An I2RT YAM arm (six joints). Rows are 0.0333 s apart.
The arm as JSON. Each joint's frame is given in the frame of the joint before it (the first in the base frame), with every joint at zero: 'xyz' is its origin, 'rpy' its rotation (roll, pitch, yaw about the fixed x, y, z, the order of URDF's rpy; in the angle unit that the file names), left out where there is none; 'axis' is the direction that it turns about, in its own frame. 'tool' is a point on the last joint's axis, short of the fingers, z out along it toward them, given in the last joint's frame.
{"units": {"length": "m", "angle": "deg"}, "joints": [
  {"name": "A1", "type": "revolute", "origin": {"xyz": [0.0, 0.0, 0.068]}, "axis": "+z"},
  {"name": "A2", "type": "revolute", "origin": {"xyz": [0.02, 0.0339, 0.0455]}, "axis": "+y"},
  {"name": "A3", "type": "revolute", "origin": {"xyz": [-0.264, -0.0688, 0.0]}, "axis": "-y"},
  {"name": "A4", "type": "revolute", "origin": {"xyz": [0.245, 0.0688, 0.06]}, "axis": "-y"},
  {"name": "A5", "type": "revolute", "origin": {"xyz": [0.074, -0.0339, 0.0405]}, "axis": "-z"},
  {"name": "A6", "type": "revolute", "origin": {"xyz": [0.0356, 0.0, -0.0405]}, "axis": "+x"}
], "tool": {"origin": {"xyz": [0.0, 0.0, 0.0], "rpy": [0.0, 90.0, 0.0]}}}
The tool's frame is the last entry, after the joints.
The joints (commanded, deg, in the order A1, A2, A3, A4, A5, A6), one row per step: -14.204 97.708 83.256 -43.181 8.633 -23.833; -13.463 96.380 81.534 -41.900 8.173 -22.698; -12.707 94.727 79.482 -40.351 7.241 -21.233; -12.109 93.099 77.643 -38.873 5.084 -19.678; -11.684 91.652 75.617 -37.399 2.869 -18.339; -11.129 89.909 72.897 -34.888 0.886 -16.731; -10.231 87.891 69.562 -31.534 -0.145 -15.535; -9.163 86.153 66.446 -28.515 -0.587 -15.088; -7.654 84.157 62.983 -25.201 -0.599 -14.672; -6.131 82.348 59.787 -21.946 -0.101 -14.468
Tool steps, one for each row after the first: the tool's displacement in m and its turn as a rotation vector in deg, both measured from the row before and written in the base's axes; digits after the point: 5 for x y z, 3 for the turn. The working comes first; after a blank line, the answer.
Tool pose at each row, in the base's axes (x y z in m, rotation vector in deg; the steps are taken from these numbers as rounded here): 0.35358 -0.09501 0.27984 -9.330 149.978 -24.928; 0.35032 -0.08907 0.27974 -8.831 148.858 -23.943; 0.34598 -0.08261 0.27987 -8.089 147.411 -22.270; 0.34178 -0.07655 0.28073 -7.550 145.716 -19.085; 0.33741 -0.07160 0.27939 -7.199 144.427 -15.872; 0.33256 -0.06598 0.27695 -6.592 142.538 -12.932; 0.32710 -0.05895 0.27344 -6.563 140.278 -11.265; 0.32209 -0.05158 0.26904 -7.438 138.483 -10.423; 0.31608 -0.04210 0.26425 -8.657 136.495 -9.896; 0.31050 -0.03329 0.25973 -9.855 134.532 -9.995

-0.00326 0.00594 -0.00010 0.714 -1.261 0.046; -0.00434 0.00646 0.00013 1.237 -1.669 0.069; -0.00420 0.00606 0.00086 2.283 -1.971 0.570; -0.00437 0.00495 -0.00134 2.318 -1.498 0.652; -0.00485 0.00562 -0.00244 2.188 -2.060 0.479; -0.00546 0.00703 -0.00351 1.149 -2.297 0.621; -0.00501 0.00737 -0.00440 0.342 -1.720 1.019; -0.00601 0.00948 -0.00479 0.018 -1.865 1.212; -0.00558 0.00881 -0.00452 -0.434 -1.828 1.028
